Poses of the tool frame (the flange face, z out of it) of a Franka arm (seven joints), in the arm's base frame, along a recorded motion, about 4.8 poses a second.
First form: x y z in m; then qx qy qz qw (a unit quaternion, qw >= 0).
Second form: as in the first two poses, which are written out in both.
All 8 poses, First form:
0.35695 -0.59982 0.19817 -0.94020 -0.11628 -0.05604 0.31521
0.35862 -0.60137 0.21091 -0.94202 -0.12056 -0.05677 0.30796
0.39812 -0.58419 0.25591 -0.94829 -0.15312 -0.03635 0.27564
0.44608 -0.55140 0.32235 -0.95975 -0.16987 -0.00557 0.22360
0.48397 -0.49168 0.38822 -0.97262 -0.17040 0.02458 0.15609
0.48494 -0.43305 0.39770 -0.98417 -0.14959 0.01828 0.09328
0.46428 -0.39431 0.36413 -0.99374 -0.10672 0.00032 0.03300
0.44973 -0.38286 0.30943 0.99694 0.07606 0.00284 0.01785
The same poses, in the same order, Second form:
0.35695 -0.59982 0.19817 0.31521 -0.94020 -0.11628 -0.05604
0.35862 -0.60137 0.21091 0.30796 -0.94202 -0.12056 -0.05677
0.39812 -0.58419 0.25591 0.27564 -0.94829 -0.15312 -0.03635
0.44608 -0.55140 0.32235 0.22360 -0.95975 -0.16987 -0.00557
0.48397 -0.49168 0.38822 0.15609 -0.97262 -0.17040 0.02458
0.48494 -0.43305 0.39770 0.09328 -0.98417 -0.14959 0.01828
0.46428 -0.39431 0.36413 0.03300 -0.99374 -0.10672 0.00032
0.44973 -0.38286 0.30943 0.01785 0.99694 0.07606 0.00284

